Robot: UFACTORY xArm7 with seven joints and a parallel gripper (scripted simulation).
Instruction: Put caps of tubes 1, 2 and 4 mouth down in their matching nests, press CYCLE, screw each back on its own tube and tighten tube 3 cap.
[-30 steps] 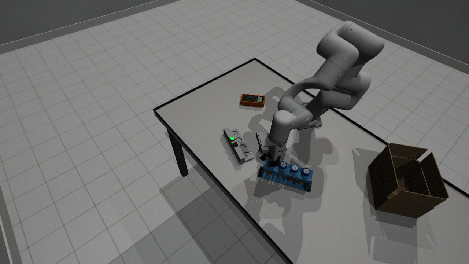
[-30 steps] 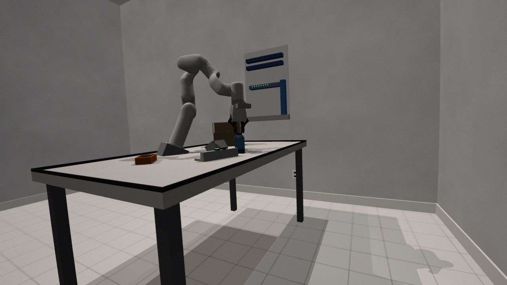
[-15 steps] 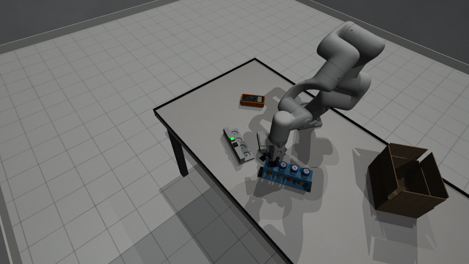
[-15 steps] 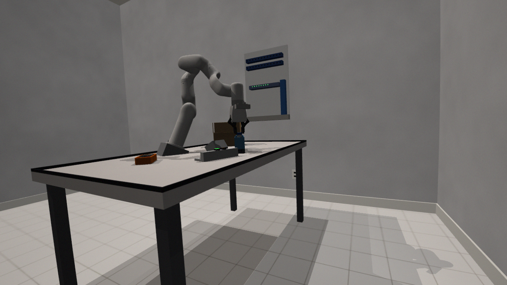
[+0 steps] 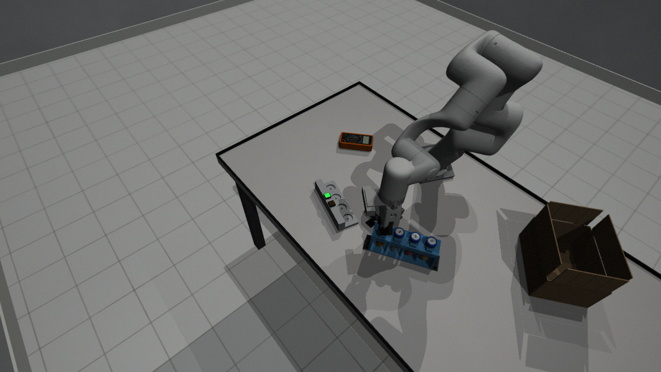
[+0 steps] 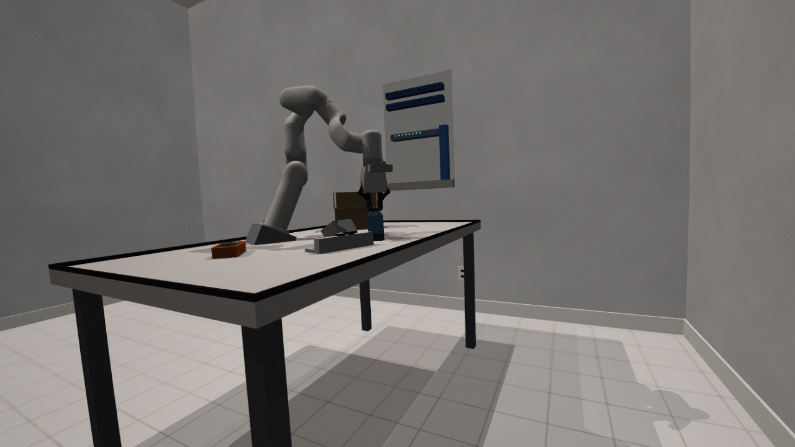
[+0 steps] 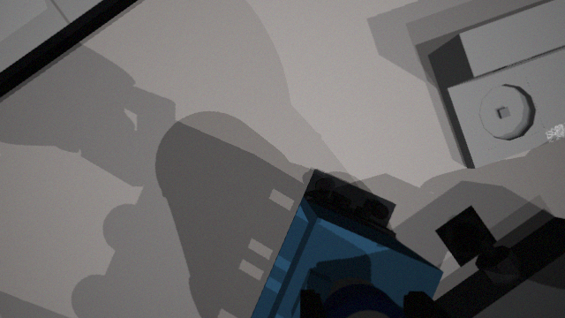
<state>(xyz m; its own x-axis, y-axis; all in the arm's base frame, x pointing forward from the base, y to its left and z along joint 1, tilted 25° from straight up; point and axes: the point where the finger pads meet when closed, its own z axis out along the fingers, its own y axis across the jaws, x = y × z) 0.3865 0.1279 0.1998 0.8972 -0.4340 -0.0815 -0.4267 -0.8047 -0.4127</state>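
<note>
Now: the cap 4 10 mm below my hand. Round my hand: cap 3 (40 mm behind, 40 mm to the left, 20 mm below); cap 2 (70 mm behind, 80 mm to the left, 20 mm below); cap 1 (100 mm behind, 120 mm to the left, 20 mm below).
</note>
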